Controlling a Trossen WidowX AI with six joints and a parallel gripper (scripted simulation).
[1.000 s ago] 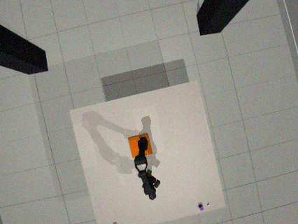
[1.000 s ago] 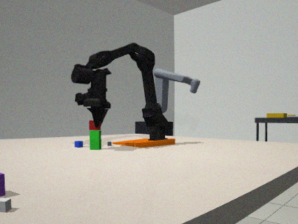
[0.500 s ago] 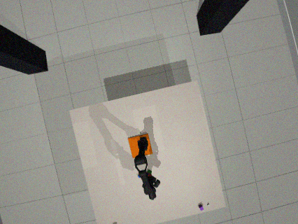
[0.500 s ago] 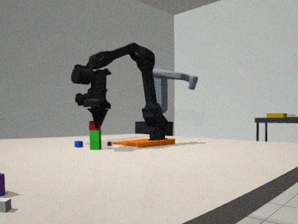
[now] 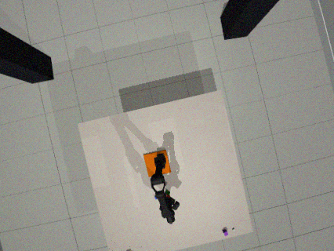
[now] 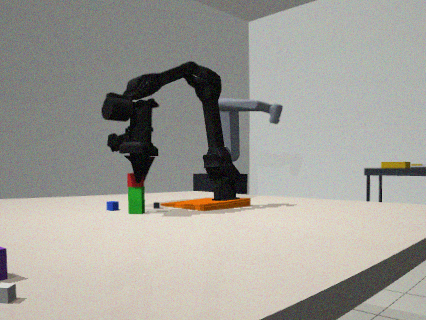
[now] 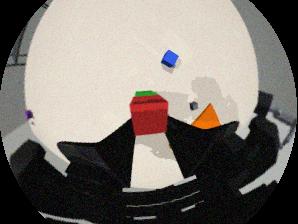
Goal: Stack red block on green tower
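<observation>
The red block is 1 cm to the right of my gripper tip, 1 cm ahead of it and 1 cm above it. From my gripper tip the other things lie so: blue block (10 cm to the right, 7 cm below, 3 cm ahead); then purple block (44 cm to the left, 44 cm ahead, 6 cm below).
</observation>
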